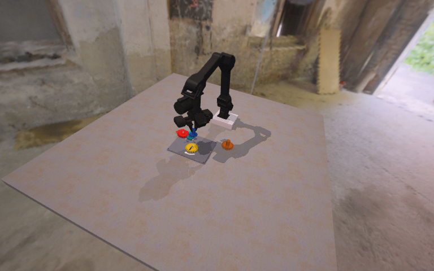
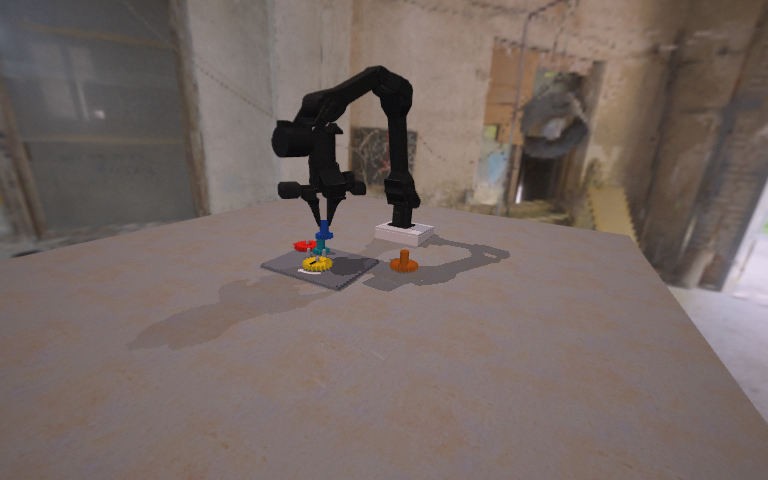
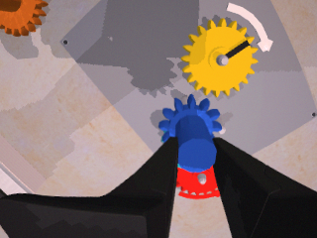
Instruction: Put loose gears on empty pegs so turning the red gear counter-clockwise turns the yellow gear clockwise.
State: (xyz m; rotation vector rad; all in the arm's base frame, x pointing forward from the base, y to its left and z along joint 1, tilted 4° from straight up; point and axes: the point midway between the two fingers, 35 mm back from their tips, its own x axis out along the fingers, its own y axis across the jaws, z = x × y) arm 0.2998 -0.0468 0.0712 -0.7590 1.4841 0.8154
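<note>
Right now the teal gear is 2 cm behind my gripper tip, 3 cm to the right of it and 6 cm below it. The rest, counted from my gripper tip: blue gear: 1 cm below; then yellow gear: 4 cm ahead, 2 cm to the left, 7 cm below; then red gear: 3 cm behind, 8 cm to the right, 7 cm below.
</note>
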